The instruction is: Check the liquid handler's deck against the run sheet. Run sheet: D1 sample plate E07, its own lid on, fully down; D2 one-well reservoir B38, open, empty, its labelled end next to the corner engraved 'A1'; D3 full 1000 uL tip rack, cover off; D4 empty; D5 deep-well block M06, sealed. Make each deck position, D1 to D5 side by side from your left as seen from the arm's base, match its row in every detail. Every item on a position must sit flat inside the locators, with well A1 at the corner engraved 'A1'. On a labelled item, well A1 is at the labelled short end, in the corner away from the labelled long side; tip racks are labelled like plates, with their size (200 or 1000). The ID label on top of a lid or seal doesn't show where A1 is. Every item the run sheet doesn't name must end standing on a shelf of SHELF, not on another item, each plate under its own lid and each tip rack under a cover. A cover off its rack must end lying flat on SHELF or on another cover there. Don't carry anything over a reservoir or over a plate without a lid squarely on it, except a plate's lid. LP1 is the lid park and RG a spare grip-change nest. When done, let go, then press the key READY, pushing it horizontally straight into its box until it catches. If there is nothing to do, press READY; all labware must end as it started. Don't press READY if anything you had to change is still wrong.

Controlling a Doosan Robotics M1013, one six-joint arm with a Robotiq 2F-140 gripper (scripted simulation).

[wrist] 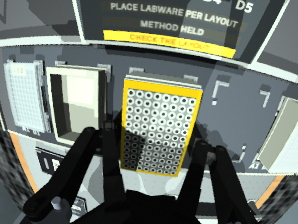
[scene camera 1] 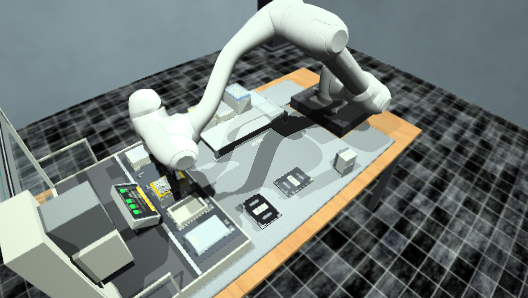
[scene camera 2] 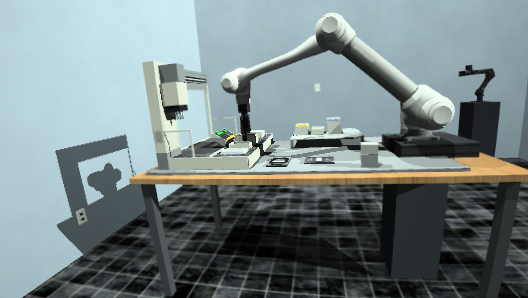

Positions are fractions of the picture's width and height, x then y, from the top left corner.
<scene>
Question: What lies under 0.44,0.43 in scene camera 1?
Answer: A shelf.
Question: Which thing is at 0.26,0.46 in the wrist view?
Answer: A white reservoir.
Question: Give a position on a handler's head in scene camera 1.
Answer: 0.20,0.86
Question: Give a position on a liquid handler's tower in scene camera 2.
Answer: At 0.29,0.23
</scene>
